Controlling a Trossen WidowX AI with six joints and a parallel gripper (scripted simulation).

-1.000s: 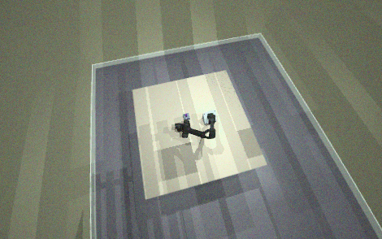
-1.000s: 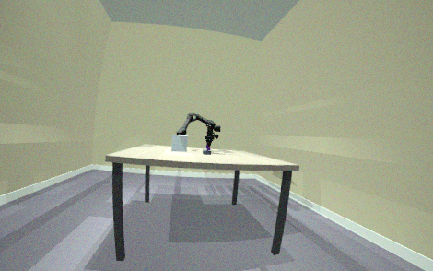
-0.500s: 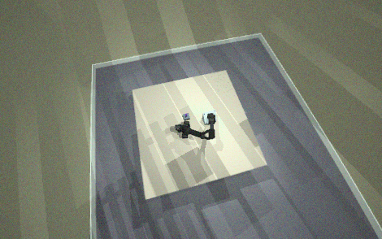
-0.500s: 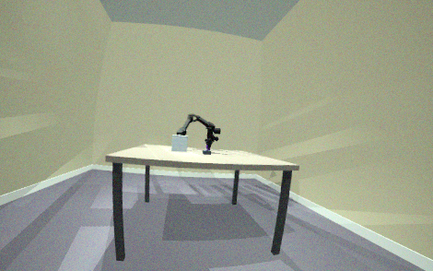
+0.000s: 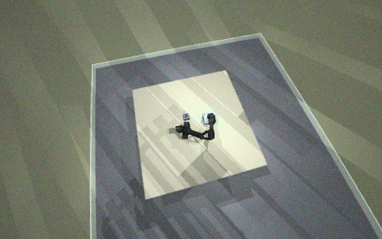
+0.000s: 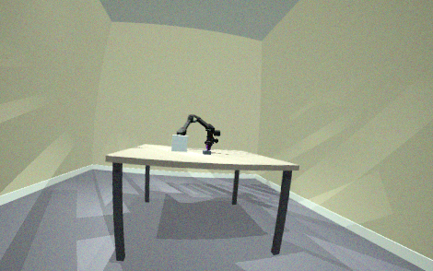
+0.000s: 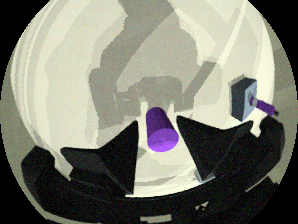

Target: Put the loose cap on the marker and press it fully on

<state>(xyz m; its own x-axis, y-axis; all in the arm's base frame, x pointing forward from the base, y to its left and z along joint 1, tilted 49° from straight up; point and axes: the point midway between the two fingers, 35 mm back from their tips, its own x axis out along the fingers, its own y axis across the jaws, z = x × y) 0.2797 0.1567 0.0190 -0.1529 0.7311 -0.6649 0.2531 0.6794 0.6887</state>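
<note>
My gripper tip is now 190 mm to the left of the dark holder block and 30 mm past it.
</note>
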